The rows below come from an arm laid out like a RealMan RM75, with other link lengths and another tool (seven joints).
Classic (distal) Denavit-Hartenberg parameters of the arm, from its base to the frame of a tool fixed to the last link. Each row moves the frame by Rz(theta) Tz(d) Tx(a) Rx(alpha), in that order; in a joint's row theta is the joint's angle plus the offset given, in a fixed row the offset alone. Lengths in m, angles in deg.
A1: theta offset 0, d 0.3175, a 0, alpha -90
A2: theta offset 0, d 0, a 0, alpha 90
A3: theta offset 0, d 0.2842, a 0, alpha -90
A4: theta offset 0, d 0, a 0, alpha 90
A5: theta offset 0, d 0.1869, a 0, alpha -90
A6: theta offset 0, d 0, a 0, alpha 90
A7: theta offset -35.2, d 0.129, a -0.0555, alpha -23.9
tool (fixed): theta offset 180, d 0.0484, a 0, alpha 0
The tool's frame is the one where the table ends.
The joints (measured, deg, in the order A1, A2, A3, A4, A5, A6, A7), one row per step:
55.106 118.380 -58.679 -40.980 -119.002 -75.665 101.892
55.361 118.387 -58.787 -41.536 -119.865 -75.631 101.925
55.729 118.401 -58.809 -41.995 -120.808 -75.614 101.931
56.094 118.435 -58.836 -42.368 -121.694 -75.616 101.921
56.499 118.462 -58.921 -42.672 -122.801 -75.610 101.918
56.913 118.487 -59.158 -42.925 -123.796 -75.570 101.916
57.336 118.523 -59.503 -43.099 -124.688 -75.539 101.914
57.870 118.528 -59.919 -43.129 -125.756 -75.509 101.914
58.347 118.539 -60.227 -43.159 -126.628 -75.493 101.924
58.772 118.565 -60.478 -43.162 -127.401 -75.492 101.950
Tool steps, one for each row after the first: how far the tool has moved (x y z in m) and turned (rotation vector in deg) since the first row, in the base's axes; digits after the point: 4 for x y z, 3 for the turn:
-0.0006 0.0006 -0.0003 0.327 -0.909 0.734
-0.0015 0.0014 -0.0007 0.627 -1.838 1.498
-0.0024 0.0020 -0.0013 0.846 -2.707 2.209
-0.0027 0.0025 -0.0024 1.016 -3.842 2.938
-0.0031 0.0028 -0.0038 1.124 -4.976 3.701
-0.0036 0.0027 -0.0054 1.118 -6.080 4.468
-0.0038 0.0027 -0.0075 1.028 -7.435 5.287
-0.0042 0.0028 -0.0091 0.973 -8.513 5.979
-0.0046 0.0028 -0.0106 0.898 -9.443 6.554

